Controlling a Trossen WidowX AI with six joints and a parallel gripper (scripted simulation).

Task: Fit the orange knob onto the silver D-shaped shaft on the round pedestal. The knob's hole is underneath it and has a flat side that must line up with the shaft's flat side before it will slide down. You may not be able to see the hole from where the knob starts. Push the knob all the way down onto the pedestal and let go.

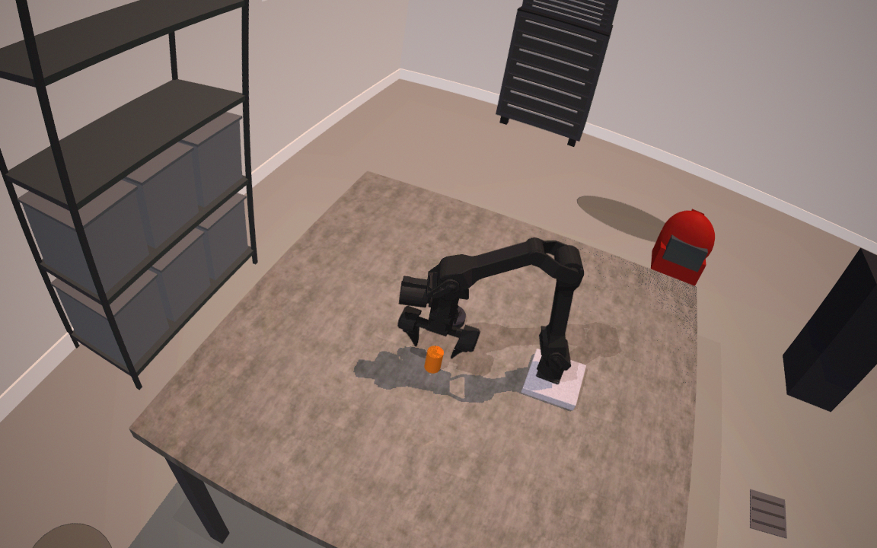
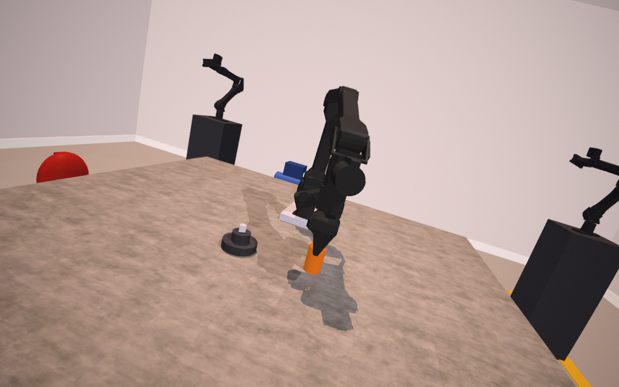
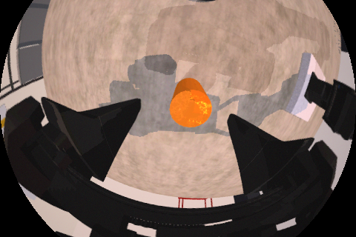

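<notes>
Right now the orange knob is 20 mm below my gripper tip. Round my gripper tip: round pedestal: 20 mm ahead, 180 mm to the right, 30 mm below.
</notes>
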